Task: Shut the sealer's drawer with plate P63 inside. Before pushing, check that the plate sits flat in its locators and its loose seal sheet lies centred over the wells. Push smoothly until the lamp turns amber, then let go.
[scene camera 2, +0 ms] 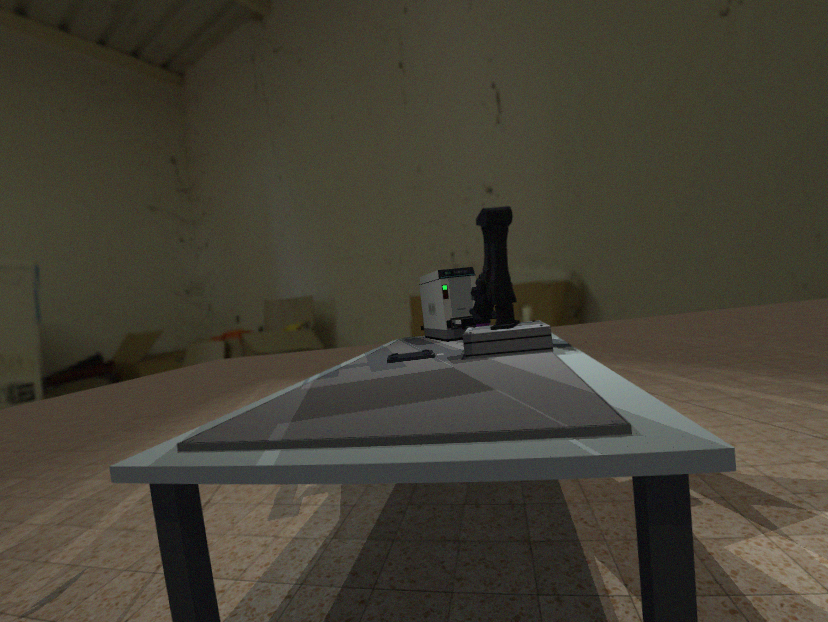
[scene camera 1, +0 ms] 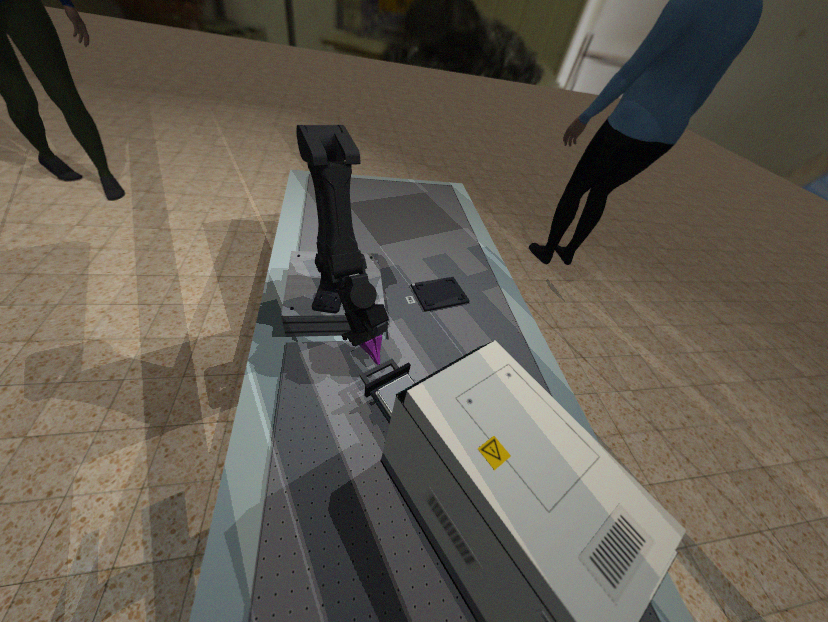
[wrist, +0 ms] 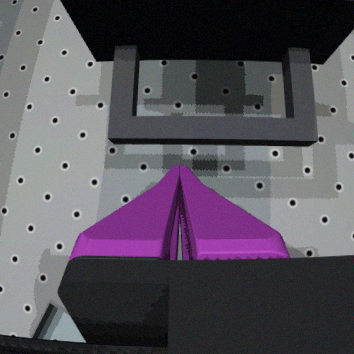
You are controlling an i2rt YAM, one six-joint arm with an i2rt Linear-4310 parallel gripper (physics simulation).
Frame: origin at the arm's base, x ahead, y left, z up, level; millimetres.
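Seen in the pictures: gripper, fingertip midpoint: (scene camera 1: 378, 364) (wrist: 179, 175); arm's base, origin of the base link: (scene camera 2: 506, 326) (scene camera 1: 333, 286).
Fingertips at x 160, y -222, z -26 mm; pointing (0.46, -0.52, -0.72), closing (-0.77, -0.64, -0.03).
Observation:
Pixels of each thing's top centre, then the offset from my fingertips to it. "pt": a spot on its surface instead.
- sealer, middle of its top: (scene camera 1: 535, 455) (scene camera 2: 444, 272) dx +215, dy -291, dz +285 mm
- dark U-shaped handle, surface spot: (wrist: 212, 130) pt dx -1, dy -22, dz +20 mm
- pale surface, surface spot: (scene camera 1: 397, 386) pt dx +50, dy -80, dz +44 mm
- flat black tray, middle of its top: (scene camera 1: 440, 290) (scene camera 2: 410, 352) dx +166, dy +336, dz -32 mm
- small white label, surface spot: (scene camera 1: 410, 299) pt dx +70, dy +292, dz -49 mm
The sealer (scene camera 1: 539, 428) (scene camera 2: 433, 306) is a white and grey box. Its lamp (scene camera 2: 444, 287) shows green in scene camera 2. Its drawer stands partly out, with a black front panel (scene camera 1: 389, 380) (wrist: 210, 30) and a dark U-shaped handle (wrist: 212, 130). A pale surface (scene camera 1: 397, 386) shows behind the front panel; I cannot tell the plate from its seal sheet there, nor see wells or locators. My gripper (scene camera 1: 378, 362) (wrist: 179, 175) is shut and empty, its magenta tips just short of the handle's outer bar, with a small gap in the wrist view.
A flat black tray (scene camera 1: 439, 293) (scene camera 2: 410, 356) lies beside the arm's raised base block (scene camera 1: 301, 281) (scene camera 2: 508, 341), with a small white label (scene camera 1: 410, 299) near it. The table has a pale edge (scene camera 1: 230, 495) (scene camera 2: 428, 472). Two people (scene camera 1: 699, 73) (scene camera 1: 43, 73) stand beyond the table.

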